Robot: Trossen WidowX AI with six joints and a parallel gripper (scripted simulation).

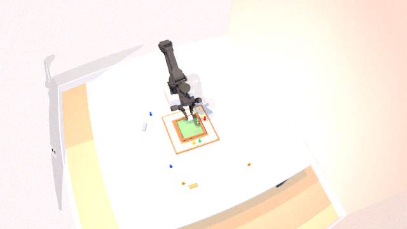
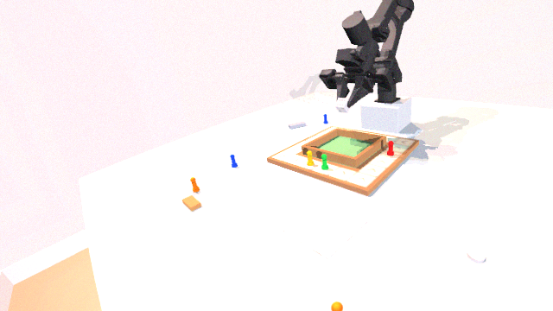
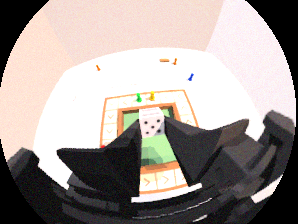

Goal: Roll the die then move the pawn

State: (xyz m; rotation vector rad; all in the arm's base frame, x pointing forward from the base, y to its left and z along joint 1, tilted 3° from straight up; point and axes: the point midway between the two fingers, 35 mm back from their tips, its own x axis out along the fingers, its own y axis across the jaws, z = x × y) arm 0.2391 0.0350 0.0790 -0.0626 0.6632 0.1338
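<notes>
The die lies right at my gripper tip. From my gripper tip the other things lie so: tray 12 cm below; then green pawn 11 cm ahead, 10 cm below, 3 cm to the left; then yellow pawn 11 cm ahead, 10 cm below, 1 cm to the right.
</notes>
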